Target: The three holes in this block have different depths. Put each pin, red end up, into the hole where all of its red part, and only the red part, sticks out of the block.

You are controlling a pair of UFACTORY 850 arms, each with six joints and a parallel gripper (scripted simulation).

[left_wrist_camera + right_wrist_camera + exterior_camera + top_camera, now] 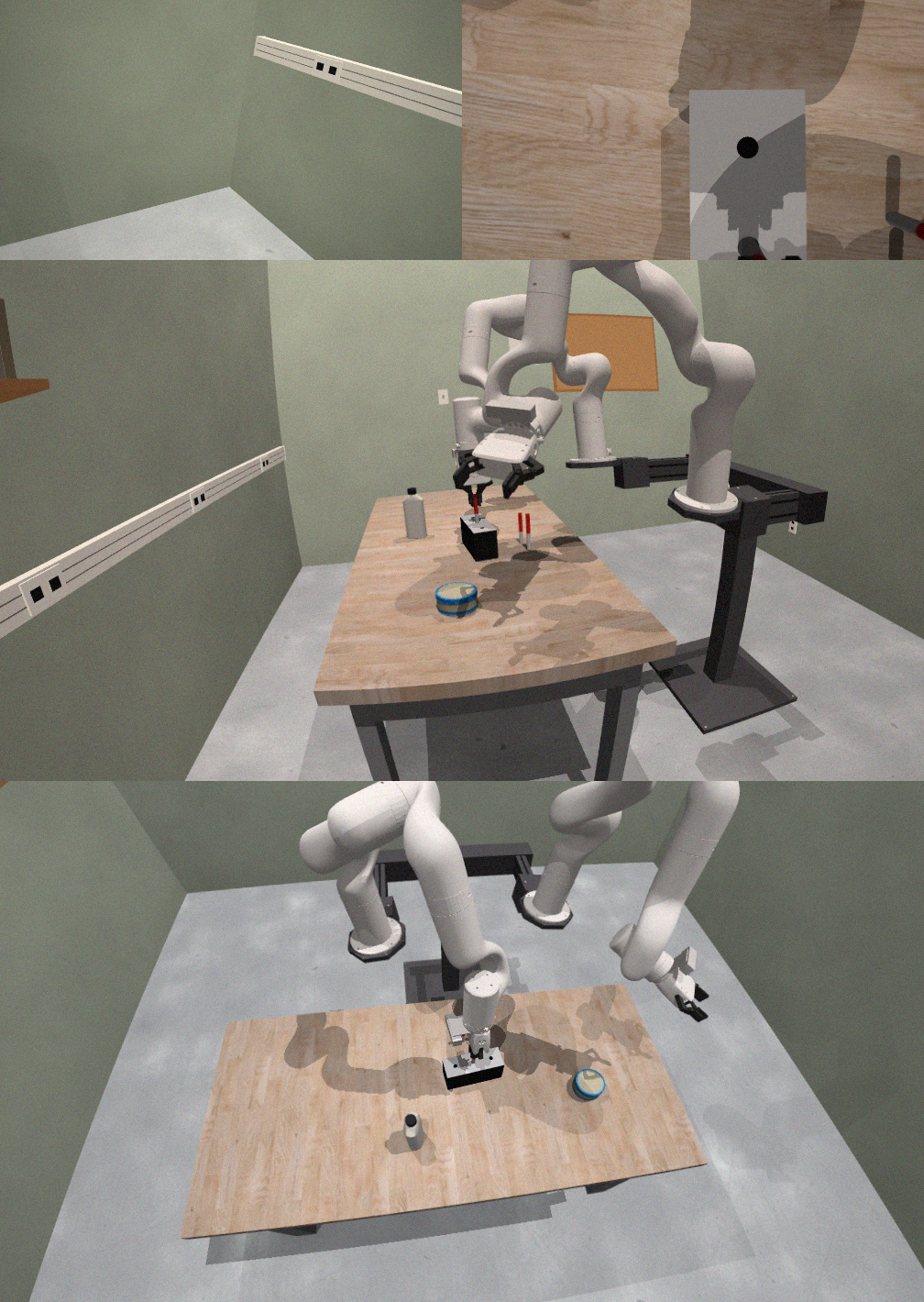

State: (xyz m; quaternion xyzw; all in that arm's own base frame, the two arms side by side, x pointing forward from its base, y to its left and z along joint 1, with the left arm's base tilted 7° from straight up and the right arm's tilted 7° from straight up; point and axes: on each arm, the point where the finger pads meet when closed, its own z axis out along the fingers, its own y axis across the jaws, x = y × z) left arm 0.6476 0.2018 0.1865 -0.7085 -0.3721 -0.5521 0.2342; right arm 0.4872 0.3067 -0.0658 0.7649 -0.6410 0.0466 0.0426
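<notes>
My right gripper is now 12 cm above the black block. Round my right hand: round blue-rimmed tin 36 cm to the left, 15 cm ahead, 14 cm below; grey bottle 23 cm to the right, 17 cm ahead, 5 cm below.
</notes>
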